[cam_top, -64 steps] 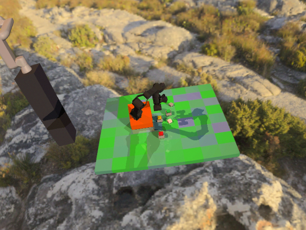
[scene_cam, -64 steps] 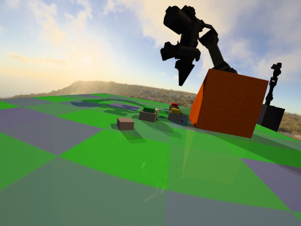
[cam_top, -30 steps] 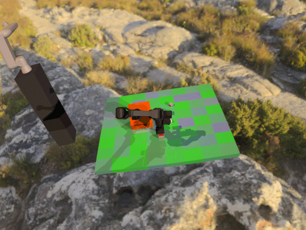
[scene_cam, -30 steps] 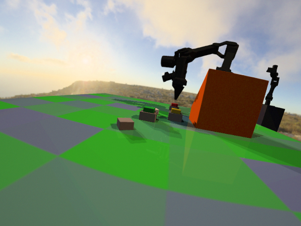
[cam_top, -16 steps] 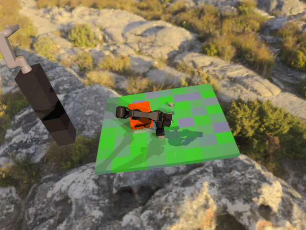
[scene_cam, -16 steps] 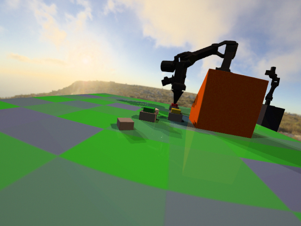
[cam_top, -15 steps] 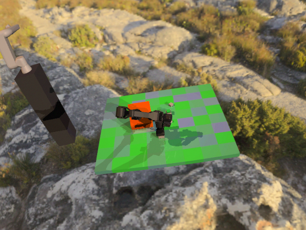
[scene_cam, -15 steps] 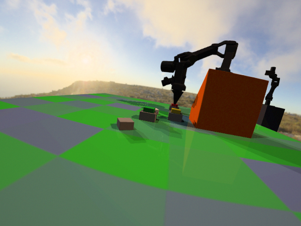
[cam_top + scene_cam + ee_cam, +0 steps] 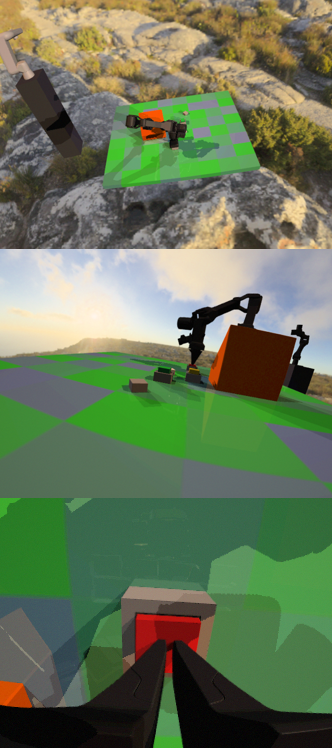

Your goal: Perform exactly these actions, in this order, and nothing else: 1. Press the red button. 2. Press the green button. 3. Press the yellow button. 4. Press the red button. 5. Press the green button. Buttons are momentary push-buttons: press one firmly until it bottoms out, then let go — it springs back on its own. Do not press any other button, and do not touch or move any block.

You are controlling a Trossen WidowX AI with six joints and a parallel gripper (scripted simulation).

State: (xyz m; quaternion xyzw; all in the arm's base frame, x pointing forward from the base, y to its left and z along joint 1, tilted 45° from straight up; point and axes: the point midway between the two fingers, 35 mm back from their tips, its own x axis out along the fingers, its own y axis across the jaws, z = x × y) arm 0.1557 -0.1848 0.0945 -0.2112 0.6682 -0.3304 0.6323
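The red button lies 10 mm below my gripper tip. Round my gripper tip: green button 120 mm ahead, 240 mm to the left; then yellow button 20 mm ahead, 190 mm to the left.
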